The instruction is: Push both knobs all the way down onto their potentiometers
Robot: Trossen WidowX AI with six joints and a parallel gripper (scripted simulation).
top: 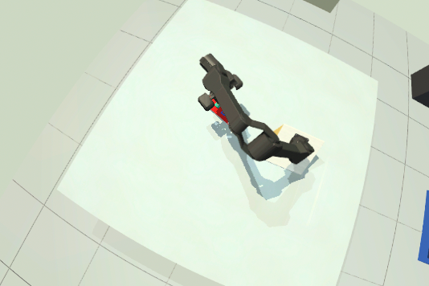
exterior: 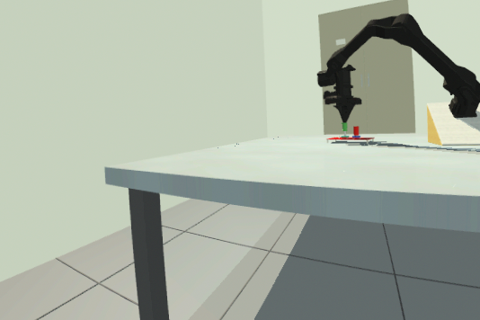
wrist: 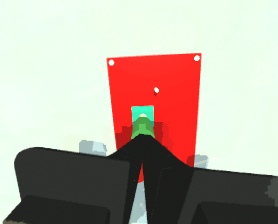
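Now: the green knob 1 cm below my gripper tip. From my gripper tip the other things lie so: red knob: 4 cm behind, 3 cm below, 2 cm to the left.
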